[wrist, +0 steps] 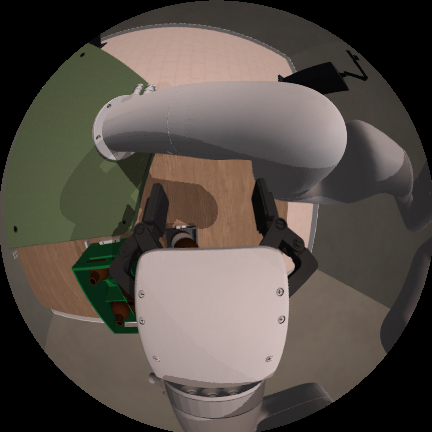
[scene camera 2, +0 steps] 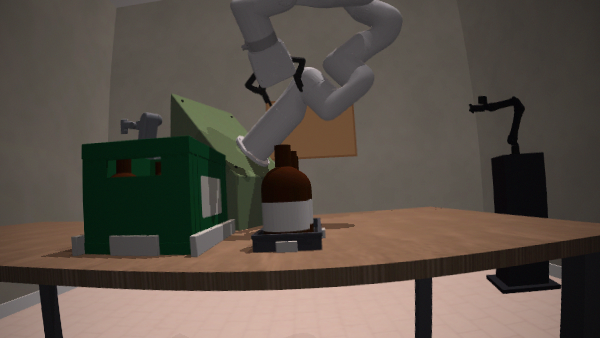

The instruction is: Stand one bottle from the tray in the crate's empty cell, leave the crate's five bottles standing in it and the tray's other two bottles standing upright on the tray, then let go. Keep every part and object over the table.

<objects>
my gripper: wrist; scene camera 2
same spot on my gripper: [scene camera 2: 297,76] = [wrist: 262,237]
</objects>
